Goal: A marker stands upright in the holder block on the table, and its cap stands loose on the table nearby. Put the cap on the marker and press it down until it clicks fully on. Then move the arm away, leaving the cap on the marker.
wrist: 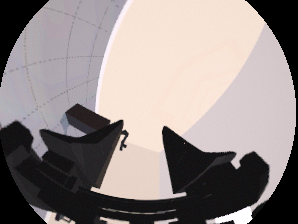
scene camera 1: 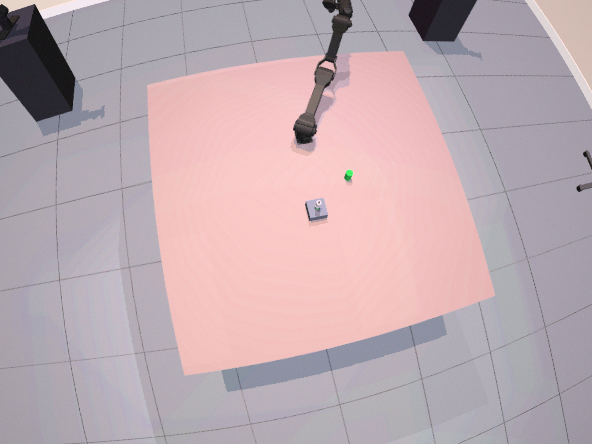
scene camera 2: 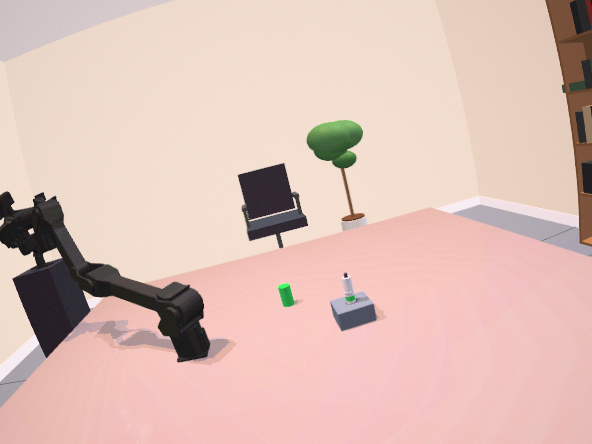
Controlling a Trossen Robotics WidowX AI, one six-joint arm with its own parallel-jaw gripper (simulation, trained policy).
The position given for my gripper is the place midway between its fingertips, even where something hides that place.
Observation:
I see my gripper [wrist: 143, 125] and a grey holder block [scene camera 2: 366, 314].

